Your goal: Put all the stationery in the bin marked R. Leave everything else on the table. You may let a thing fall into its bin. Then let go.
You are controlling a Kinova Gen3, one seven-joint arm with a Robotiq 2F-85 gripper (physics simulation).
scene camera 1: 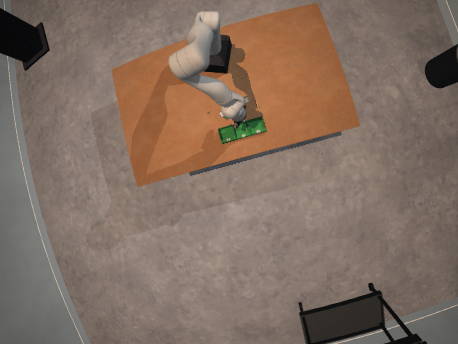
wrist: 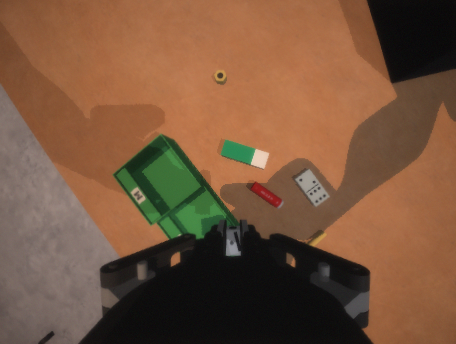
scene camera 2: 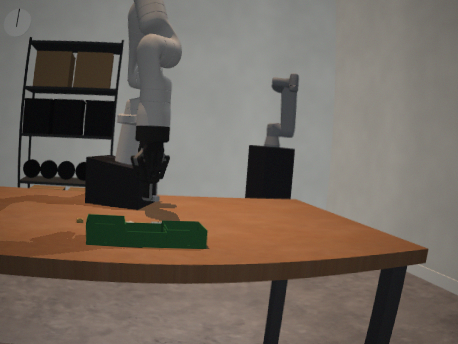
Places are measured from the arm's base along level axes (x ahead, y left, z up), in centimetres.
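Pixels of known places: gripper, between the fingertips: [wrist: 233, 229] [scene camera 2: 149, 200]; arm's base, origin of its link: [scene camera 1: 212, 47] [scene camera 2: 128, 162].
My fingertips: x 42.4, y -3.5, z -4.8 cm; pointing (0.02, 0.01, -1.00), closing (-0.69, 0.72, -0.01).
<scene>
For each thing: its top centre in the pictures, then the offset to it from my fingertips.
- small silver-grey metal pencil sharpener, centre of its top: [wrist: 233, 242] [scene camera 2: 153, 195] dx +0.6, dy +0.6, dz +1.1 cm
- green three-compartment bin tray, centre of its top: [wrist: 196, 233] [scene camera 2: 144, 220] [scene camera 1: 241, 129] dx +4.6, dy -2.1, dz -3.6 cm
- white eraser, centre of its top: [wrist: 244, 153] dx -7.0, dy -4.5, dz -7.0 cm
- red cylinder, centre of its top: [wrist: 268, 196] dx -4.9, dy +1.9, dz -6.8 cm
- white domino, centre of its top: [wrist: 312, 187] dx -10.2, dy +6.0, dz -7.5 cm
- brass bolt, centre of its top: [wrist: 318, 243] [scene camera 1: 257, 104] dx -4.9, dy +11.8, dz -6.9 cm
- brass nut, centre of its top: [wrist: 220, 75] [scene camera 2: 79, 218] [scene camera 1: 208, 112] dx -13.1, dy -14.9, dz -7.4 cm
My gripper [scene camera 1: 237, 124] [scene camera 2: 151, 186] [wrist: 233, 229] is shut on a small silver-grey metal pencil sharpener [scene camera 2: 152, 198] [wrist: 232, 246], held above the table near the bins. The green three-compartment bin tray [scene camera 1: 236, 139] [scene camera 2: 145, 241] [wrist: 126, 181] stands on the table. Its end compartment is marked M in the wrist view. The adjoining middle compartment is partly covered by the gripper, and its letter cannot be read; the R mark does not show legibly. A green and white eraser [wrist: 245, 154] lies on the table beside the tray.
A red cylinder [wrist: 267, 195] with lettering, a white domino [wrist: 312, 187] and a brass bolt [scene camera 1: 257, 105] [wrist: 318, 238] lie near the tray. A brass nut [scene camera 1: 208, 112] [scene camera 2: 79, 220] [wrist: 220, 76] lies farther off. The black robot base [scene camera 2: 112, 182] stands behind.
</scene>
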